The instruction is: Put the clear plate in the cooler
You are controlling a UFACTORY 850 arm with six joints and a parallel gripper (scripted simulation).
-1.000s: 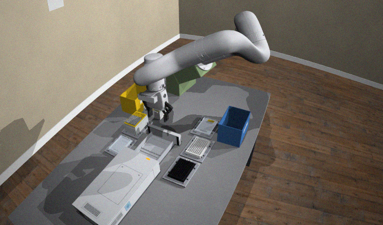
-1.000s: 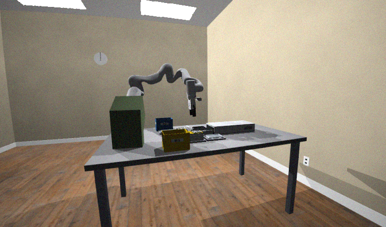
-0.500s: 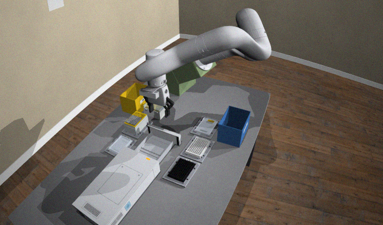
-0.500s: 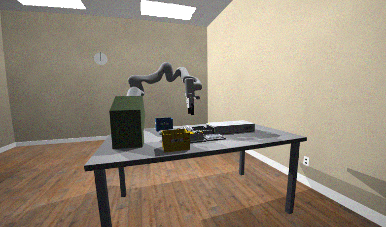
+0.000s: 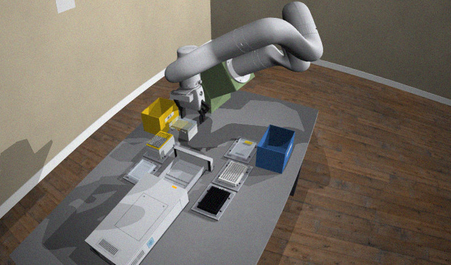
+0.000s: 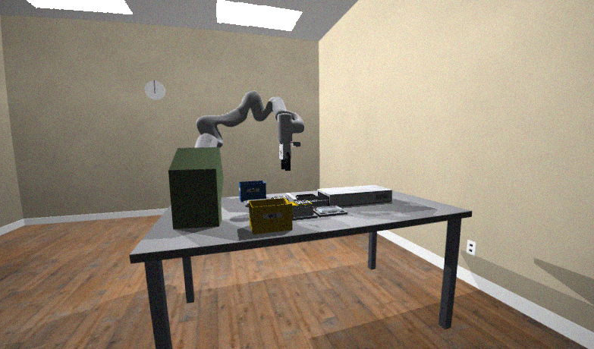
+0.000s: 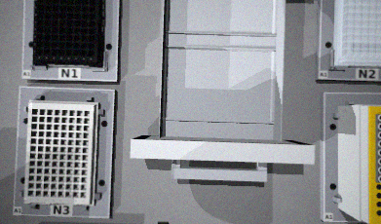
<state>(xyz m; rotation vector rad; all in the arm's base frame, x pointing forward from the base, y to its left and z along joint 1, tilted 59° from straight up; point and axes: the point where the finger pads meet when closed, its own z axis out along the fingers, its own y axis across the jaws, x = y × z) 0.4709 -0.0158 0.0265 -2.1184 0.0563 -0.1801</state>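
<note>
The clear plate is 20 cm ahead of my hand, 18 cm to the right of it and 22 cm below it. Round my hand: white well plate (1 cm ahead, 19 cm to the left, 22 cm below); cooler drawer (14 cm ahead, 20 cm below); yellow-rimmed tip box (2 cm ahead, 20 cm to the right, 19 cm below).
</note>
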